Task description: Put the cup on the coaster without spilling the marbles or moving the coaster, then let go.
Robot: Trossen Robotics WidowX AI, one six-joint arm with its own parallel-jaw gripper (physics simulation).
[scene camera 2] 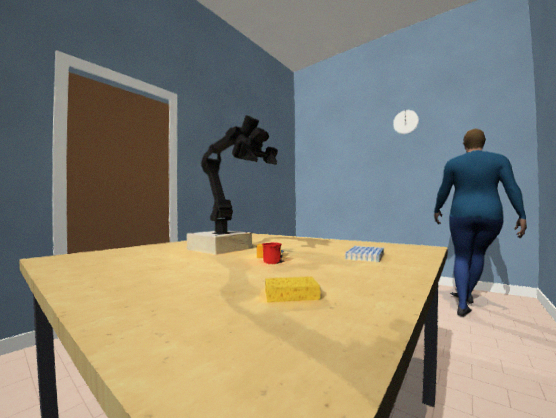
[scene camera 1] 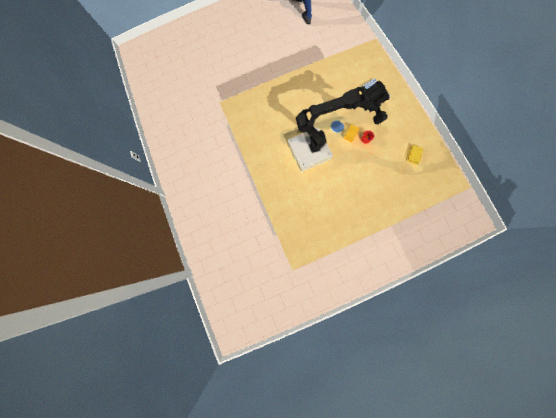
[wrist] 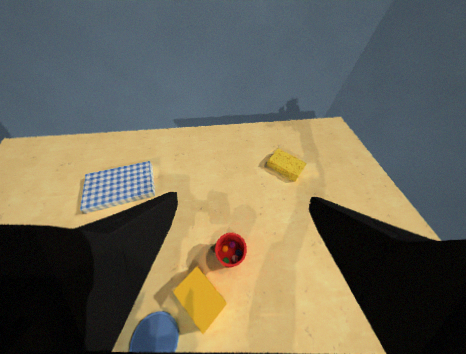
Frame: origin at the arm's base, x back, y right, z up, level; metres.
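Where they show: gripper, fingertip midpoint: (scene camera 2: 267, 162) (scene camera 1: 384, 108) (wrist: 244, 200); arm's base at its link origin: (scene camera 2: 221, 233) (scene camera 1: 314, 147).
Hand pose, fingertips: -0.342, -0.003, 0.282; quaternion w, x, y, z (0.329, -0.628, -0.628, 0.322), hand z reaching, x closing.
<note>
Things, the pixels of their top centre, and the offset from my fingertips, as dx, dy, dz.
- red cup at its top centre: (wrist: 231, 248) (scene camera 2: 271, 243) (scene camera 1: 369, 135) -0.025, +0.004, -0.294
- round blue coaster at its top centre: (wrist: 154, 340) (scene camera 1: 337, 126) +0.132, -0.139, -0.355
- orange block at its top centre: (wrist: 199, 297) (scene camera 2: 269, 244) (scene camera 1: 352, 131) +0.062, -0.056, -0.313
- yellow sponge at its top centre: (scene camera 2: 291, 281) (wrist: 287, 161) (scene camera 1: 416, 153) -0.309, +0.189, -0.329
- blue-checked cloth at its top centre: (wrist: 118, 182) (scene camera 2: 365, 249) (scene camera 1: 376, 91) -0.205, -0.325, -0.334
A red cup (scene camera 1: 368, 136) (scene camera 2: 272, 253) (wrist: 230, 249) stands upright on the table, with several coloured marbles inside it in the wrist view. A round blue coaster (scene camera 1: 337, 126) (wrist: 155, 332) lies nearer the arm's base; its lower edge is cut off in the wrist view, and in scene camera 2 it is mostly hidden behind the cup. My gripper (scene camera 1: 382, 104) (scene camera 2: 261, 157) (wrist: 244, 200) is open and empty, high above the table, with the cup well below it.
An orange block (scene camera 1: 351, 133) (scene camera 2: 259, 251) (wrist: 200, 300) stands between cup and coaster. A yellow sponge (scene camera 1: 414, 154) (scene camera 2: 292, 289) (wrist: 286, 164) lies beyond the cup. A blue-checked cloth (scene camera 1: 370, 83) (scene camera 2: 365, 254) (wrist: 118, 186) lies at the left in the wrist view. A person (scene camera 2: 476, 200) is beyond the table.
</note>
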